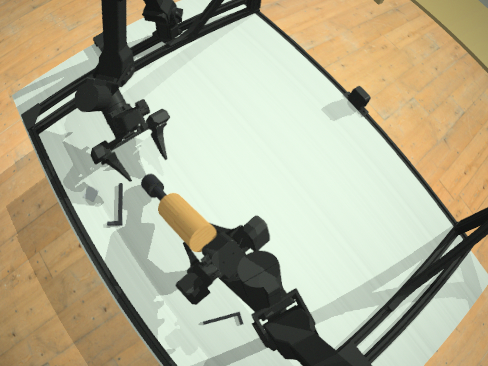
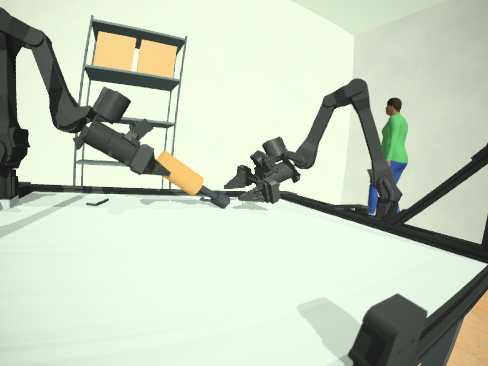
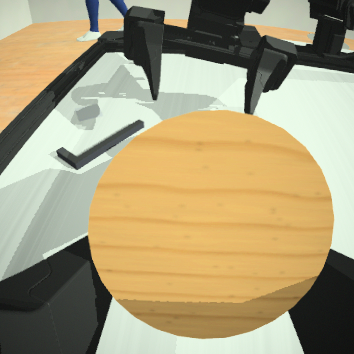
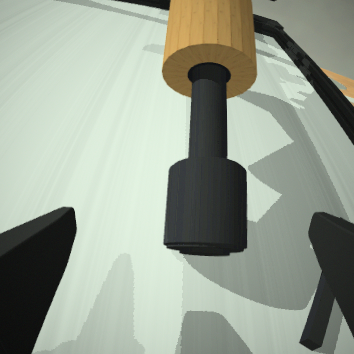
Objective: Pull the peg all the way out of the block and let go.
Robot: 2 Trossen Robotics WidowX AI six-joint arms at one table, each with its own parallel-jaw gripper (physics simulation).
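Frame: origin at the left arm's base, x left, y ahead, z down, level; metres.
Seen in the pictures: left gripper, between the fingertips: (image 1: 195, 233) (image 2: 166, 172) (image 3: 197, 237); right gripper, between the fingertips: (image 1: 148, 170) (image 2: 230, 192) (image 3: 202, 106) (image 4: 196, 222); right arm's base, origin of its link: (image 1: 167, 33) (image 2: 384, 219) (image 3: 324, 50).
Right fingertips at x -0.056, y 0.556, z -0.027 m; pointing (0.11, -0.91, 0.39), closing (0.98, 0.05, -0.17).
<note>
A point is followed by its place in that frame.
The wooden cylindrical block (image 1: 184, 220) {x -0.037, y 0.402, z -0.107 m} (image 2: 182, 173) {x -0.069, y 0.410, z -0.075 m} (image 3: 210, 220) {x -0.040, y 0.358, z -0.107 m} (image 4: 210, 30) {x -0.050, y 0.466, z -0.069 m} is held above the table, tilted down toward the peg end. My left gripper (image 1: 200, 240) {x -0.041, y 0.379, z -0.072 m} (image 2: 162, 167) {x -0.041, y 0.379, z -0.072 m} is shut on it. The black peg (image 1: 152, 185) {x -0.042, y 0.523, z -0.030 m} (image 2: 216, 197) {x -0.057, y 0.513, z -0.014 m} (image 4: 206, 200) {x -0.049, y 0.541, z -0.022 m} sticks out of the block's lower end: its thick head and part of its thinner shaft show, and the rest of the shaft is inside the hole. My right gripper (image 1: 148, 170) {x -0.056, y 0.556, z -0.027 m} (image 2: 232, 193) {x -0.056, y 0.556, z -0.027 m} (image 3: 202, 106) {x -0.056, y 0.556, z -0.027 m} (image 4: 196, 222) {x -0.056, y 0.556, z -0.027 m} is open and empty. Its fingertips stand apart, just off the peg's head, on either side of its line, not touching it.
A black L-shaped bar (image 1: 120, 204) {x 0.037, y 0.553, z 0.011 m} (image 3: 107, 145) {x 0.038, y 0.548, z 0.014 m} lies on the table near the peg. Another L-shaped bar (image 1: 222, 318) {x 0.028, y 0.227, z 0.013 m} (image 2: 98, 202) {x 0.010, y 0.220, z 0.013 m} lies by the left arm. A dark frame rail (image 1: 90, 250) {x 0.154, y 0.513, z 0.004 m} edges the table. A black box-shaped device (image 1: 359, 97) {x -0.567, y 0.383, z -0.027 m} (image 2: 390, 330) {x -0.586, y 0.363, z -0.031 m} is mounted on the opposite edge.
</note>
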